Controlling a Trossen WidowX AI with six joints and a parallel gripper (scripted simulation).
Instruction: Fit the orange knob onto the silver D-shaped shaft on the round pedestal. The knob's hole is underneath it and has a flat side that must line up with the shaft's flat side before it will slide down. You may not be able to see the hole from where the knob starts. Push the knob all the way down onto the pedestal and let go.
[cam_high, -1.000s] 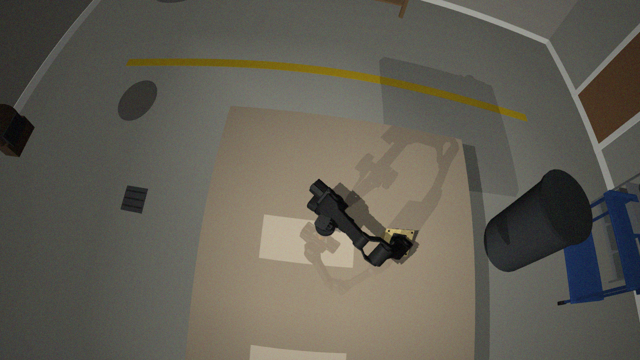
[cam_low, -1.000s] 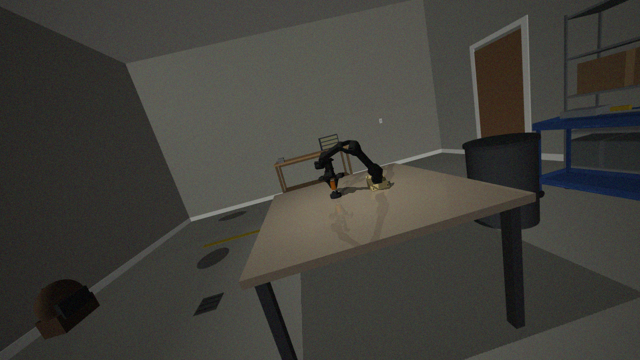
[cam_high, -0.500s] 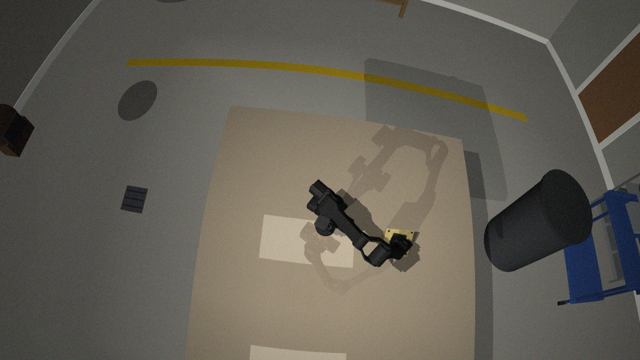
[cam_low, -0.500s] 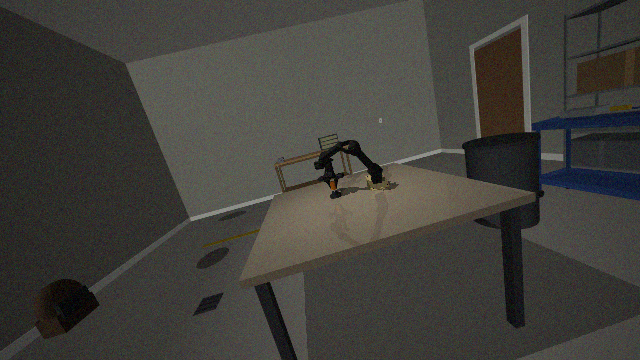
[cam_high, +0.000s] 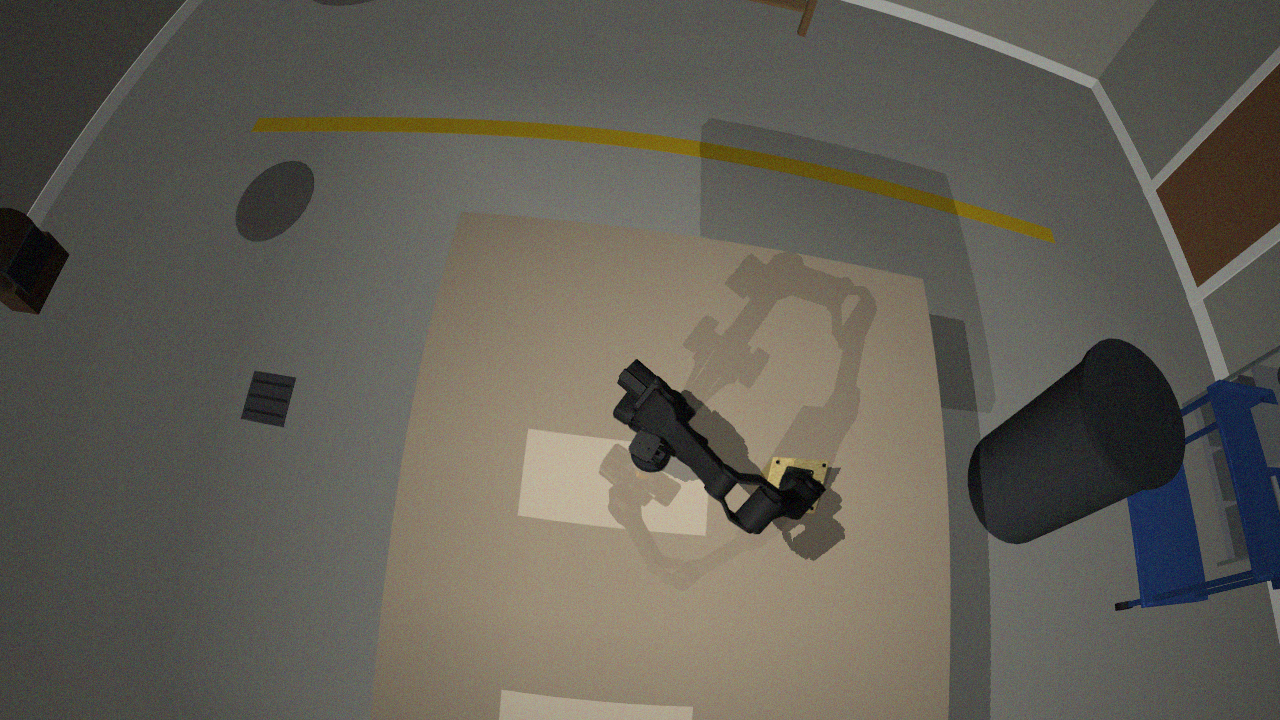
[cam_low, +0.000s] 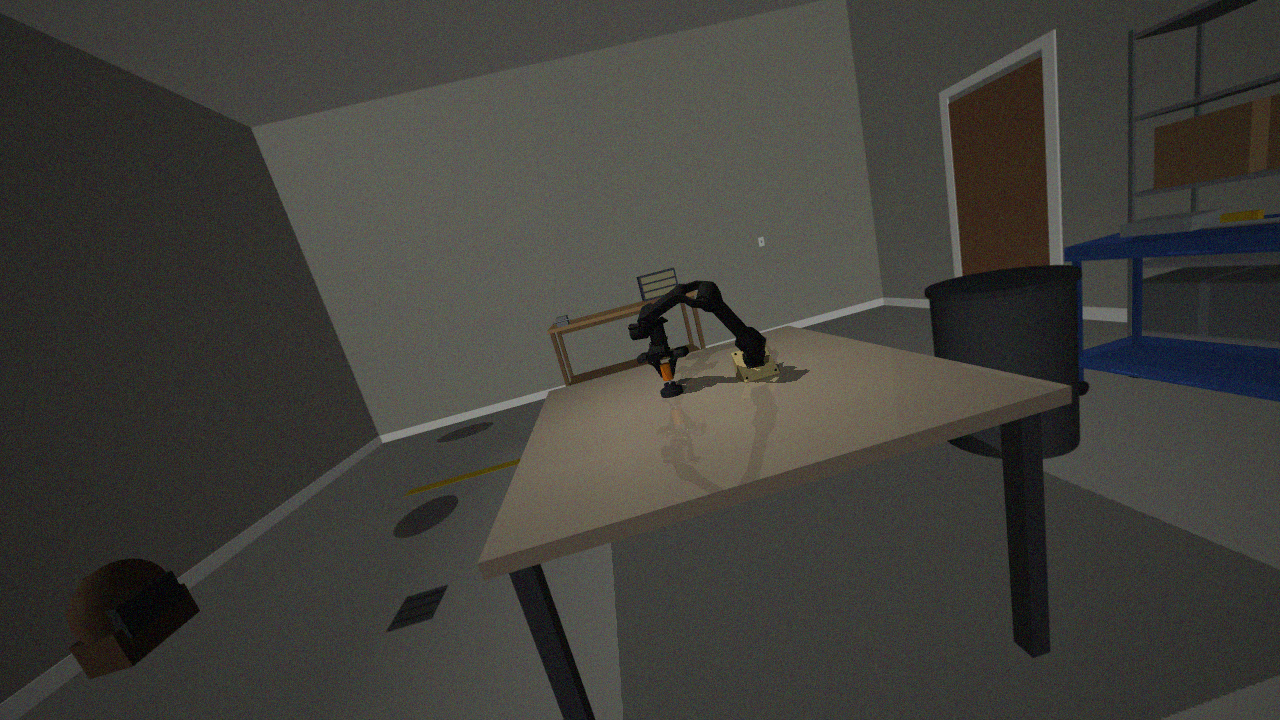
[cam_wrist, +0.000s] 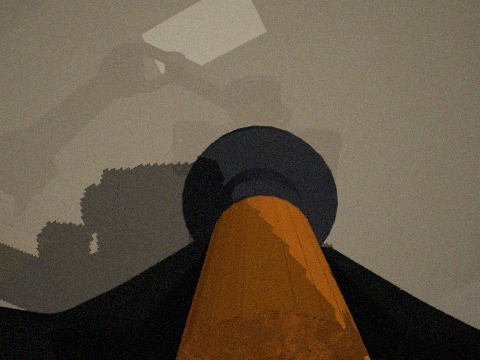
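Now: gripper tip 40 mm above the round pedestal. The rest, counted from my gripper tip: orange knob 30 mm above.
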